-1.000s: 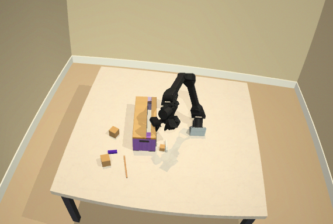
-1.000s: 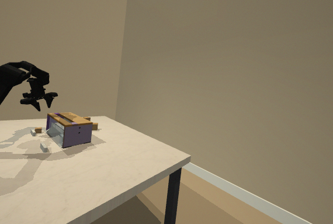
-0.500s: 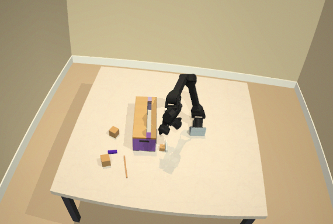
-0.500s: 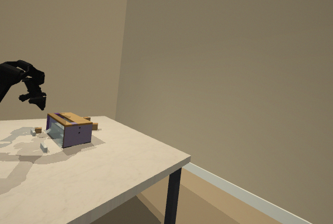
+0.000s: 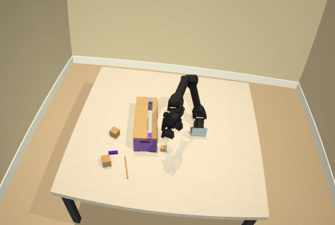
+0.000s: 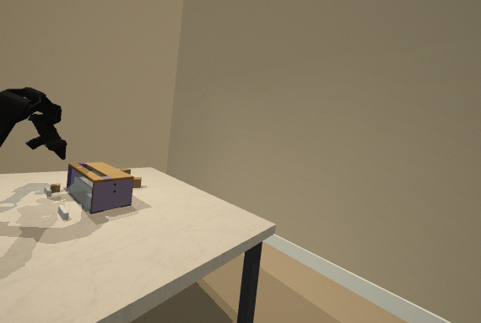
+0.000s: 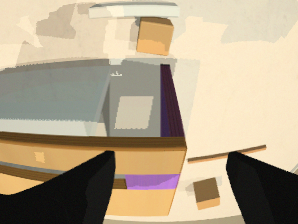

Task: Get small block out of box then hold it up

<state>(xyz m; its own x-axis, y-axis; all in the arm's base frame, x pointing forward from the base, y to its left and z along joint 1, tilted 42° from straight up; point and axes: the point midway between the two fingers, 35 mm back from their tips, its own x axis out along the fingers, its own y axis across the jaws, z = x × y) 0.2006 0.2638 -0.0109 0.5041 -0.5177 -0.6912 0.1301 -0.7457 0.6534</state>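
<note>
My gripper tip is 20 mm past the small tan block, 10 mm to the left of it and 140 mm above it. The rest, counted from my gripper tip: thin stick: 180 mm ahead, 180 mm to the left, 150 mm below; then box: 80 mm ahead, 170 mm to the right, 100 mm below.
</note>
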